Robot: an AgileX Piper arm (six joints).
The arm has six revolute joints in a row. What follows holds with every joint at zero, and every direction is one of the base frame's.
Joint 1 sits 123.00 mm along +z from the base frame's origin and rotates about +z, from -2.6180 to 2.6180 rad.
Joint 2 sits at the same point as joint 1 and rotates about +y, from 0.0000 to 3.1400 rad.
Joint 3 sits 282.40 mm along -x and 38.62 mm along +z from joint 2 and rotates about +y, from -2.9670 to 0.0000 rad.
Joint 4 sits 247.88 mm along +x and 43.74 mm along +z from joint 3 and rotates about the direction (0.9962, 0, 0.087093), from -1.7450 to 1.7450 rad.
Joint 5 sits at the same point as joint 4 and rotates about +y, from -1.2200 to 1.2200 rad.
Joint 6 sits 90.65 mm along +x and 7.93 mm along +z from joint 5 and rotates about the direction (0.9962, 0, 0.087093), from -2.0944 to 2.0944 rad.
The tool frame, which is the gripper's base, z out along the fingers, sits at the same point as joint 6; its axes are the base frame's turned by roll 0.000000, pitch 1.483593 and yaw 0.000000 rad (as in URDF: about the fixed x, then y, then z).
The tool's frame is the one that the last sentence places.
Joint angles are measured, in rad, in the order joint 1, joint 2, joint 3, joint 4, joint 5, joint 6. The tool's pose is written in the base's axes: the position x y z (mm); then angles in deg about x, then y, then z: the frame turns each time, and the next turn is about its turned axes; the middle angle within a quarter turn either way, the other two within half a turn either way. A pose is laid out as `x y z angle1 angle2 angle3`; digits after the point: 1 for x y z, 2 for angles.
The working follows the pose.
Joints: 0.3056 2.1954 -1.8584 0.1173 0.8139 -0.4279
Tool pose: 464.2 154.6 209.7 -165.33 26.02 137.92
Where each joint sits with the arm in this pose, in the base's axes (m; each line is computed from the numbers above, not from the rounded line before):
joint 1: 0.0000 0.0000 0.1230
joint 2: 0.0000 0.0000 0.1230
joint 3: 0.1874 0.0591 0.3295
joint 4: 0.4243 0.1338 0.2888
joint 5: 0.4243 0.1338 0.2888
joint 6: 0.4642 0.1546 0.2097
the tool: 0.4642 0.1546 0.2097

